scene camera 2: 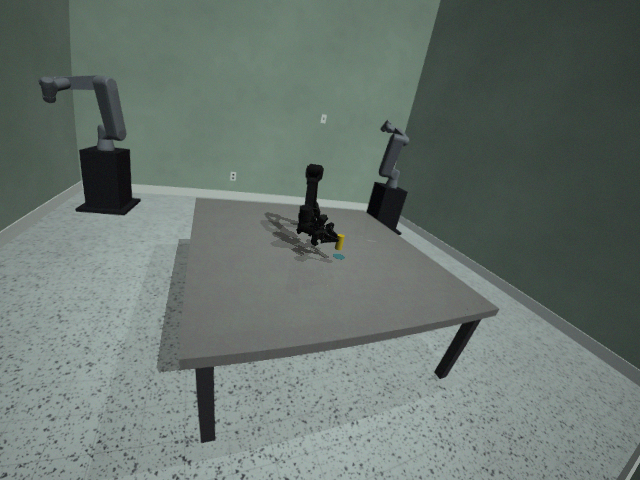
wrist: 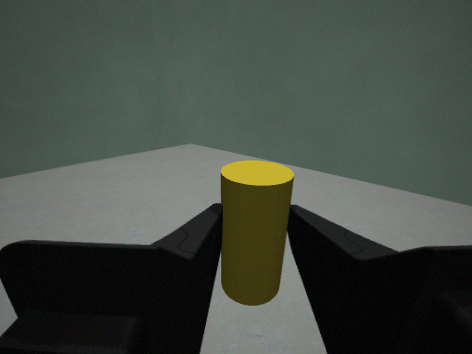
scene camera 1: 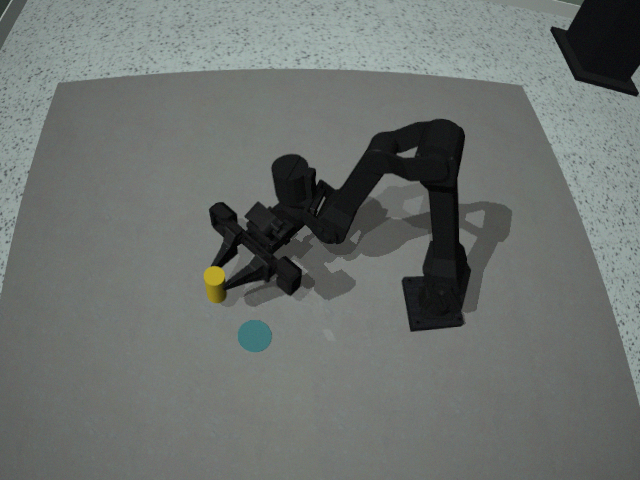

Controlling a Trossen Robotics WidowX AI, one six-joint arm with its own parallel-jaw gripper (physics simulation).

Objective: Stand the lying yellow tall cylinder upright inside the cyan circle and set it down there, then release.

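Places are measured from the arm's base along level axes (x ahead, y left, z up), in metres.
Where they show: gripper, between the fingertips: (scene camera 2: pixel 339 239) (wrist: pixel 254 212) (scene camera 1: pixel 215 281); arm's base, origin of its link: (scene camera 1: pixel 436 303).
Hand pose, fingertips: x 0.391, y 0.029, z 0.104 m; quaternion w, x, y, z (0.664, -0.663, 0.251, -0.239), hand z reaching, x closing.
Each offset is from my fingertips to the top centre of the thing. "spot": to the spot under its first point. Level surfaces: height alone.
The yellow tall cylinder {dy +0.001, dx +0.001, dz +0.022 m} (scene camera 1: pixel 216 292) (scene camera 2: pixel 339 243) (wrist: pixel 252 250) is close to upright between the fingers, its flat top facing up. My gripper (scene camera 1: pixel 218 277) (scene camera 2: pixel 338 239) (wrist: pixel 254 212) is shut on it, one finger on each side of its upper half. Its lower end seems to be a little above the table. The cyan circle {spot: dy +0.044, dx -0.063, dz -0.118 m} (scene camera 1: pixel 254 335) (scene camera 2: pixel 338 256) lies flat on the table. In scene camera 1 the cylinder is up and left of the circle, apart from it. The circle does not show in the wrist view.
The grey table {dz -0.119 m} (scene camera 1: pixel 361 403) (scene camera 2: pixel 289 315) (wrist: pixel 125 190) carries the arm's base (scene camera 1: pixel 434 304). Shadows of the arm fall on it. Off the table stand black pedestals (scene camera 1: pixel 602 41) (scene camera 2: pixel 105 178) with grey arms, another pedestal (scene camera 2: pixel 387 204) being behind the table's right side in scene camera 2.
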